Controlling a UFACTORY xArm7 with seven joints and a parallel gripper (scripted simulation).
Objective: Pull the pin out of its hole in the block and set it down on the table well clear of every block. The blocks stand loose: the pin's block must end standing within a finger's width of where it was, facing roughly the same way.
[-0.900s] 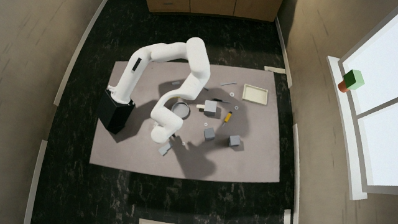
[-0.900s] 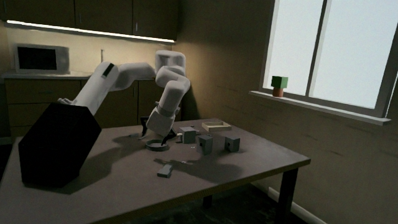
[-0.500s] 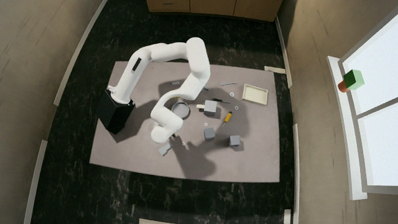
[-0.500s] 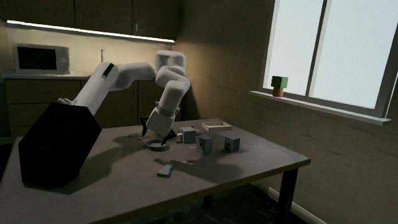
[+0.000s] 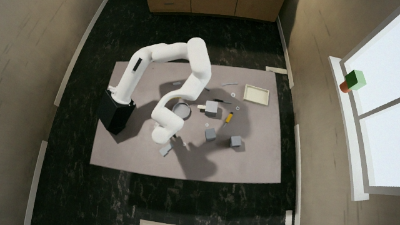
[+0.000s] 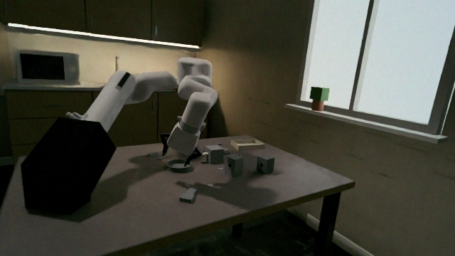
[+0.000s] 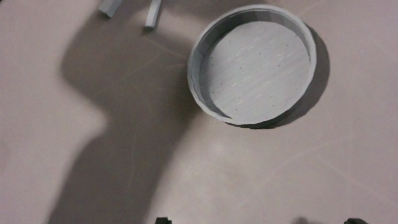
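My gripper is now 6 cm short of the round grey dish, 13 cm to the right of it and 9 cm above it. From my hand the other things lie so: cream tray (53 cm ahead, 33 cm to the left, 9 cm below).
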